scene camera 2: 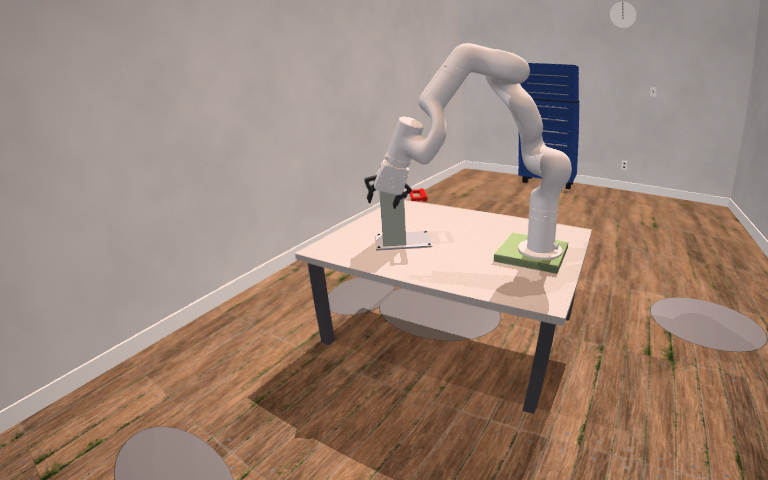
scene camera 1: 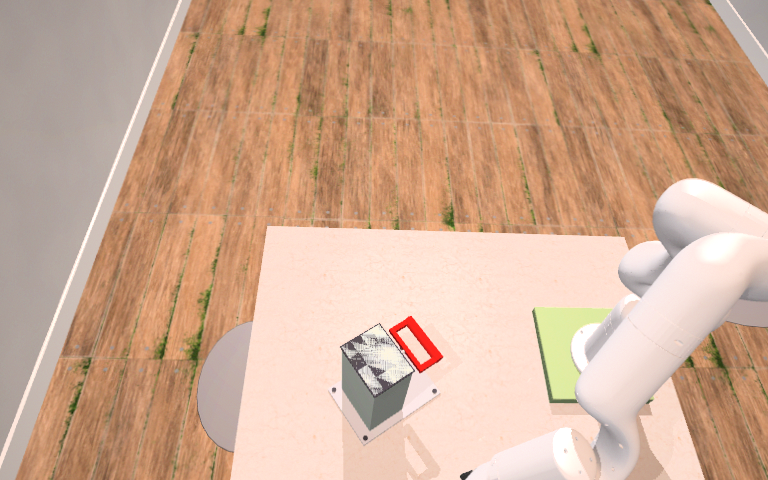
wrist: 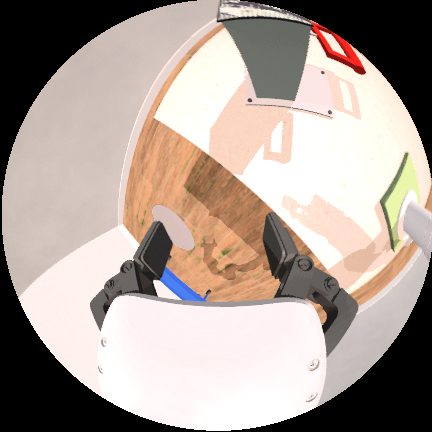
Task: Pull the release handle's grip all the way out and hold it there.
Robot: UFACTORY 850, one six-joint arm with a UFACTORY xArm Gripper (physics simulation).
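Note:
The red rectangular release handle (scene camera 1: 423,339) (scene camera 2: 425,195) (wrist: 357,66) sticks out sideways near the top of a grey-green post (scene camera 1: 356,390) (scene camera 2: 394,223) (wrist: 272,55), with a small gap between its near bar and the post. The post stands on a pale bolted plate (scene camera 1: 419,390) (scene camera 2: 419,240) (wrist: 317,90). My gripper (scene camera 2: 382,202) (wrist: 213,229) is open and empty, its fingers wide apart. It is raised above table height, to the camera side of the post in scene camera 2, apart from the handle. Its fingers are mostly out of frame in scene camera 1.
The arm's base stands on a green block (scene camera 1: 566,350) (scene camera 2: 509,246) (wrist: 400,185) across the pale table (scene camera 1: 481,271) (scene camera 2: 351,249) from the post. The post's patterned top (scene camera 1: 376,359) rises beside the handle. A blue cabinet (scene camera 2: 557,84) stands at the back wall.

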